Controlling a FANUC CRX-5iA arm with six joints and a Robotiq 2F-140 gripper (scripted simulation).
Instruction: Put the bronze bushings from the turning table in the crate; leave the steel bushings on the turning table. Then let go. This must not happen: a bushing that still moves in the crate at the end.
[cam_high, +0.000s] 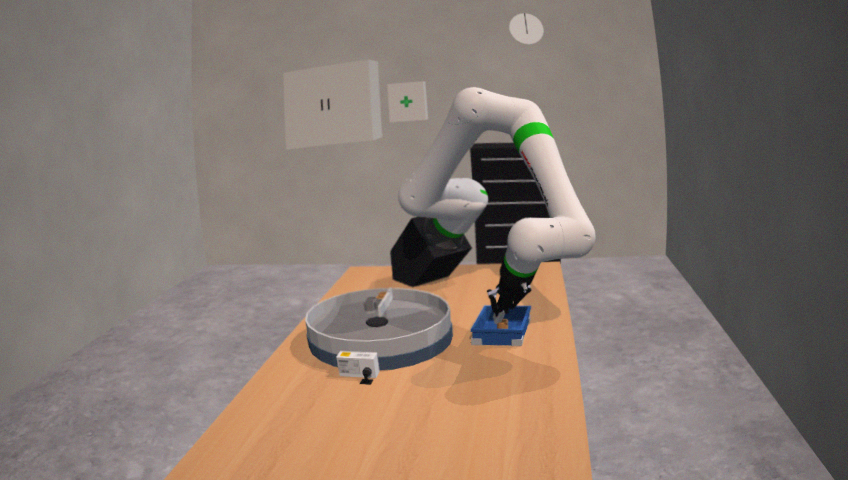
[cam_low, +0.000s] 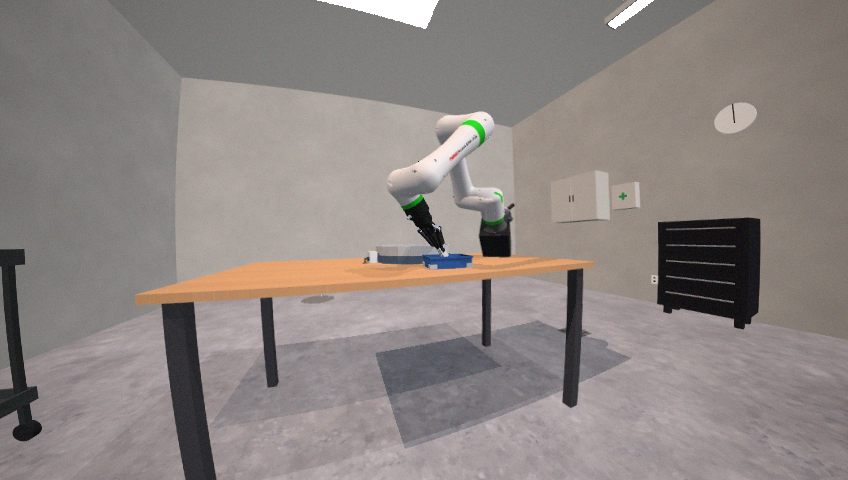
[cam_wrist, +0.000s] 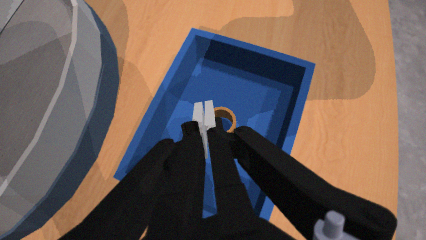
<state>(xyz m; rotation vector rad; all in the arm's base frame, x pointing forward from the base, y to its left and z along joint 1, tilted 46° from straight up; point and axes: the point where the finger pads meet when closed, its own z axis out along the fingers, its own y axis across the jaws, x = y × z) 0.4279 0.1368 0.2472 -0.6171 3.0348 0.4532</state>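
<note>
The blue crate is 4 cm below my hand, 2 cm behind it and 1 cm to the left of it. Round my hand: round grey turning table 35 cm to the right, 6 cm ahead, 1 cm below.
</note>
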